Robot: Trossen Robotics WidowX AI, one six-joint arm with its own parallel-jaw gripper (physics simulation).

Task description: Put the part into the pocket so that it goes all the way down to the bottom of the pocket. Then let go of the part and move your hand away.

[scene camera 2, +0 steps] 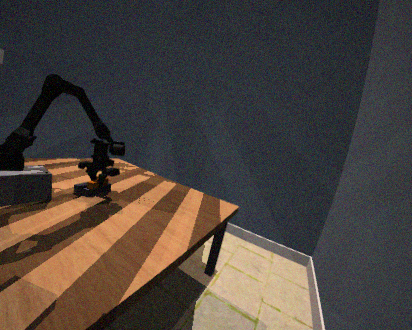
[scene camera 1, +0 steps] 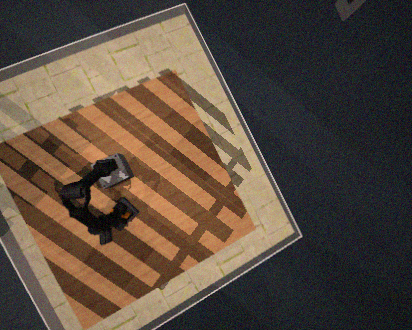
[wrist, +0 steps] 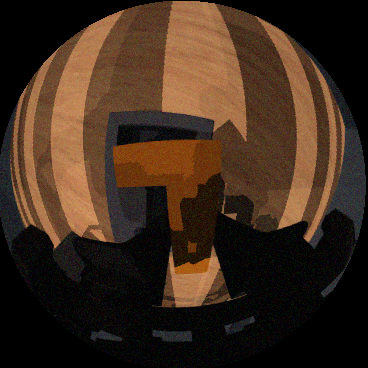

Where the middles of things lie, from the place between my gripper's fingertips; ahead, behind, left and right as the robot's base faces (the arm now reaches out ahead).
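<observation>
Orange part point(wrist: 190, 168): my hand is 10 mm below it and 20 mm to the right of it. Pocket block point(wrist: 130, 209): 20 mm below my hand, 40 mm to the left of it.
</observation>
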